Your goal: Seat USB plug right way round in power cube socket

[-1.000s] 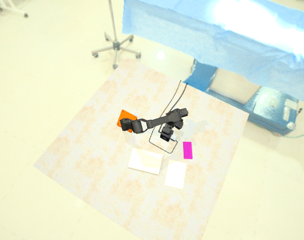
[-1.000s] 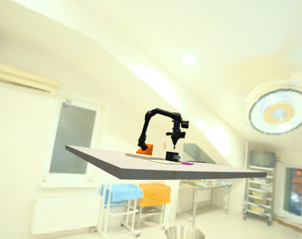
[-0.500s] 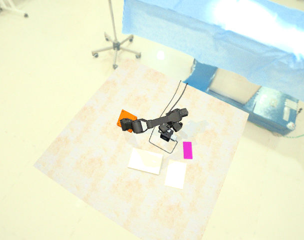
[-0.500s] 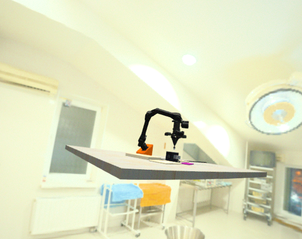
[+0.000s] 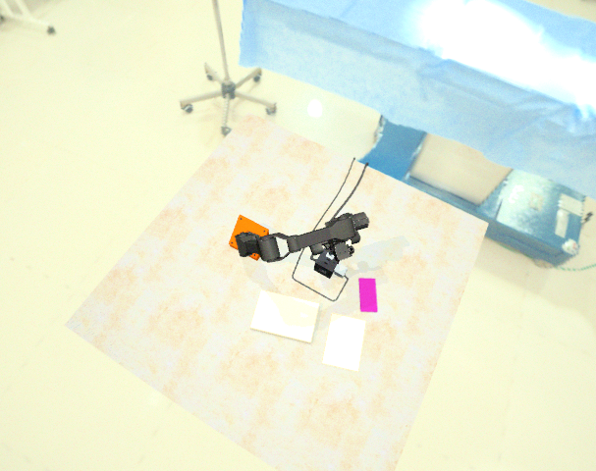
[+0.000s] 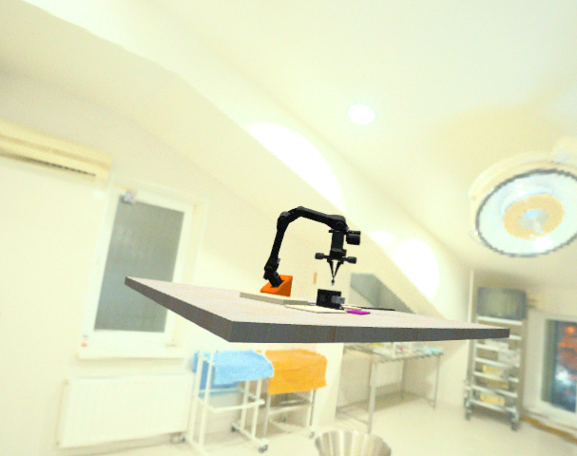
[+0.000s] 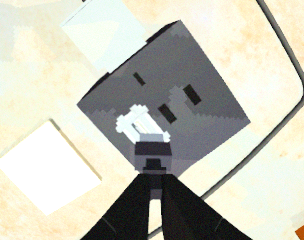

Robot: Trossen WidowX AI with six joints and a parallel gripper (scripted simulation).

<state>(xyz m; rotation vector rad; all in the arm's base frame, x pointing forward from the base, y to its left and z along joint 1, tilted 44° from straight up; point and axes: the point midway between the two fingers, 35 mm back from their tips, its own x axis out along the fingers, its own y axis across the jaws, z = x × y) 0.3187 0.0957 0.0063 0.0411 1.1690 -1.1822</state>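
My gripper tip is now 20 mm above the USB plug. Round my gripper tip: magenta card 200 mm ahead, 60 mm to the right, 130 mm below.
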